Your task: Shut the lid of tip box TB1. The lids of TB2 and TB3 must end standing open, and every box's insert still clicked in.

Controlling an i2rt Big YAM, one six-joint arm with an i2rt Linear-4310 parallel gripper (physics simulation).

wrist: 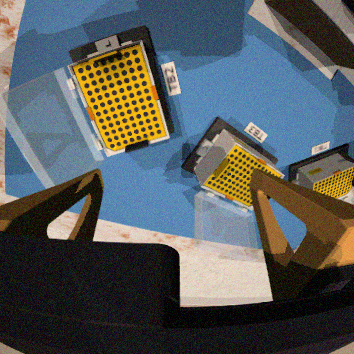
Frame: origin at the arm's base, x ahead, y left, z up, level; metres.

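Seen in the pictures: gripper, fingertip midpoint: (176,176).
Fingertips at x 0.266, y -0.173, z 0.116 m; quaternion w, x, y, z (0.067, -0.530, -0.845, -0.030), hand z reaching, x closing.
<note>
Offsets run from my fingertips to a thing's top centre. "pt": to the spot under its first point. Level surfaces: height alone.
Box TB2 {0.009 m ahead, 0.044 m right, 0.128 m down} (120,97), with a yellow perforated insert, is at upper left; its clear lid {pt 0.050 m ahead, 0.106 m right, 0.096 m down} (47,132) stands open on the left side. Box TB3 {0.049 m ahead, 0.169 m left, 0.128 m down} (239,175) is right of centre, with its insert sitting in the body; its clear lid (225,220) is open on the lower side. A third box {0.014 m back, 0.377 m left, 0.136 m down} (327,175), whose label is too blurred to read, is at the right edge. By elimination it is TB1; its lid cannot be made out, and a finger covers the area below it. My gripper (176,176) is open and empty. Its right fingertip overlaps TB3 in view.
The boxes stand on a blue mat {0.202 m down} (210,90) over a pale speckled table (215,280). A dark, angular object (312,30) with pale sides is at the upper right. White label tags lie beside the boxes, and black bases show around them.
</note>
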